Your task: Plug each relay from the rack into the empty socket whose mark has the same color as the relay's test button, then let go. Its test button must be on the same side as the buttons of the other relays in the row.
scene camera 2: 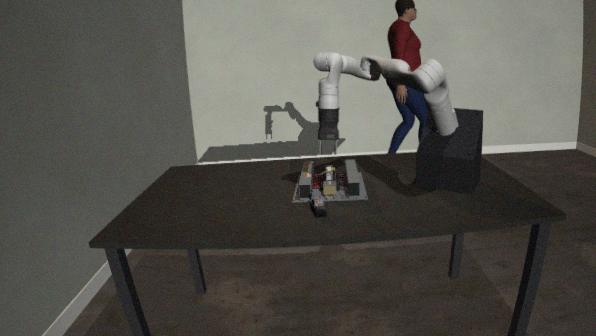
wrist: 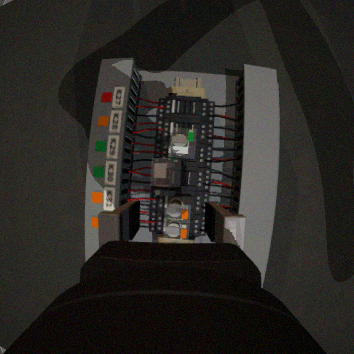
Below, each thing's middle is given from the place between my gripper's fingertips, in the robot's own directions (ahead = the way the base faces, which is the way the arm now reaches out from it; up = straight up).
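Labels:
The panel plate (wrist: pixel 220 88) is 2 cm to the right of my hand, and it is also 13 cm below my hand.

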